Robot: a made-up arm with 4 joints.
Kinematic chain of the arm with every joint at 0, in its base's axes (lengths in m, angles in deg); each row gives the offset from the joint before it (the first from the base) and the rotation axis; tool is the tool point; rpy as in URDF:
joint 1: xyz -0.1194 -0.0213 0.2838 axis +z
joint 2: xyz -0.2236 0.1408 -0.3 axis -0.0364 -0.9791 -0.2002
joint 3: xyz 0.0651 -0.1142 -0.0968 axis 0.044 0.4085 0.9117
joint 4: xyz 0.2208 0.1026 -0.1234 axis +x
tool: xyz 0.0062 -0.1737 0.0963 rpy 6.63 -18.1 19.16
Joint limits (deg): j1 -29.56..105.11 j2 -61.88..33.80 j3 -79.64..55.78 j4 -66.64..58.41
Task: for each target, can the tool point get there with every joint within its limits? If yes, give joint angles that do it. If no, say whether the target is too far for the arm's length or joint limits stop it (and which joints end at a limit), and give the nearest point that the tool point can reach.
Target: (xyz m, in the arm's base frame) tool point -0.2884 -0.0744 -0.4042
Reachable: yes | joints 17.81 -49.55 7.64 27.56
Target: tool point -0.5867 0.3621 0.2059
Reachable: no: joint limits stop it (at a limit: joint 2, joint 3, joint 4) | nearest point -0.3314 0.1526 -0.0083 | short by 0.394 m
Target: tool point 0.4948 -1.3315 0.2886
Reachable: no: too far | nearest point 0.0013 -0.2788 0.0030 | short by 1.197 m
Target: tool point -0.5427 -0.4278 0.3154
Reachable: no: joint limits stop it (at a limit: joint 2, joint 3) | nearest point -0.2945 -0.1895 0.1027 | short by 0.405 m
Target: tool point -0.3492 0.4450 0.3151
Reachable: no: joint limits stop it (at a limit: joint 2, joint 4) | nearest point -0.2232 0.1892 0.0353 | short by 0.400 m
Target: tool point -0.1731 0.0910 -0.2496
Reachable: yes | joints 9.84 -47.90 -3.10 -47.77
